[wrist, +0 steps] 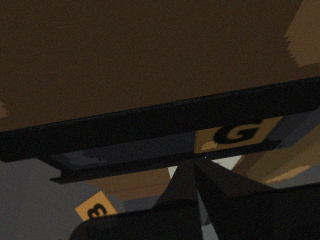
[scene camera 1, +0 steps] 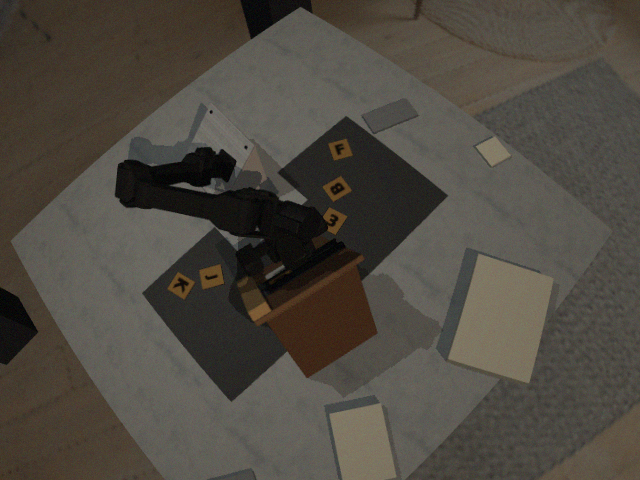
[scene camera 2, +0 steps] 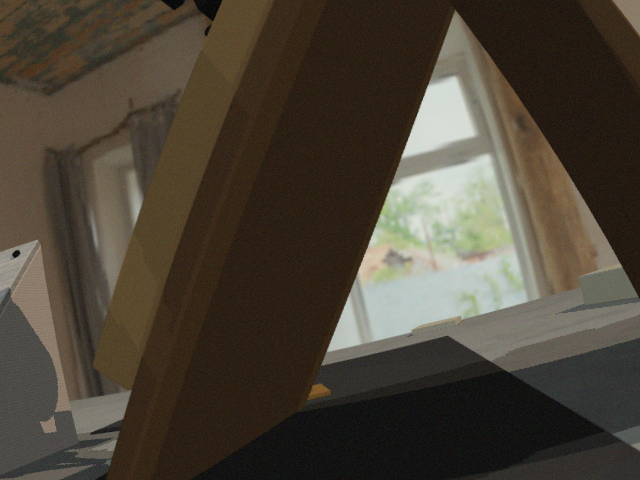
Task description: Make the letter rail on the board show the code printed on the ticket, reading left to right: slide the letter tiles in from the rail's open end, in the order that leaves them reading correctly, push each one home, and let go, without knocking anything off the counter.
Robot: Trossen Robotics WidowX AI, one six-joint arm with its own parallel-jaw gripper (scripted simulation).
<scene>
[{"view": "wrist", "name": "my gripper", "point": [190, 160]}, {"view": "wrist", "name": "letter tile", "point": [248, 133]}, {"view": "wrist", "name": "brown board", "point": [114, 100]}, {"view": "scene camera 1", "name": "my gripper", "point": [292, 263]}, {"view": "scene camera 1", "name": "grey slab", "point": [383, 118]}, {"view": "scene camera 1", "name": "cream block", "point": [499, 328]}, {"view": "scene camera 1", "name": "brown board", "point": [319, 312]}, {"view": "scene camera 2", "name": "brown board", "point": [273, 175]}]
</scene>
